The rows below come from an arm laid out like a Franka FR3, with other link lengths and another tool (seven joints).
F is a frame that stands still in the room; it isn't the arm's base.
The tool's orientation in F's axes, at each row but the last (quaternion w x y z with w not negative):
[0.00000, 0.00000, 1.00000, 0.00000]
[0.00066, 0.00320, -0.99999, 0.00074]
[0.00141, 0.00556, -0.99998, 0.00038]
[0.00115, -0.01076, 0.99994, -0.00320]
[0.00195, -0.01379, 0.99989, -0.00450]
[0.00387, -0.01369, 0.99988, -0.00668]
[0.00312, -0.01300, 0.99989, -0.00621]
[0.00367, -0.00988, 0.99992, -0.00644]
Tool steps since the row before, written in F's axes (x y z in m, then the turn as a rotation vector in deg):
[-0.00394, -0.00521, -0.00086, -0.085, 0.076, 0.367]
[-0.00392, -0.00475, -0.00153, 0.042, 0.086, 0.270]
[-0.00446, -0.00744, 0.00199, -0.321, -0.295, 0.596]
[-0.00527, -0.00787, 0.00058, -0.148, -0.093, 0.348]
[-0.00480, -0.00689, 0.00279, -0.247, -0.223, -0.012]
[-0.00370, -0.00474, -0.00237, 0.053, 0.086, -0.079]
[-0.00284, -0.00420, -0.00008, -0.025, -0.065, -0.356]
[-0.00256, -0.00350, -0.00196, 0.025, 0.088, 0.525]
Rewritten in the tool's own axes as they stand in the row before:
[0.00394, -0.00521, 0.00086, 0.085, 0.076, -0.367]
[0.00395, -0.00472, 0.00154, -0.042, 0.085, -0.270]
[0.00455, -0.00739, -0.00197, 0.326, -0.292, -0.595]
[0.00544, -0.00776, -0.00054, 0.149, -0.092, -0.348]
[0.00498, -0.00678, -0.00275, 0.253, -0.216, 0.013]
[0.00385, -0.00460, 0.00240, -0.055, 0.086, 0.078]
[0.00295, -0.00412, 0.00011, 0.029, -0.060, 0.357]
[0.00264, -0.00342, 0.00199, -0.031, 0.081, -0.526]

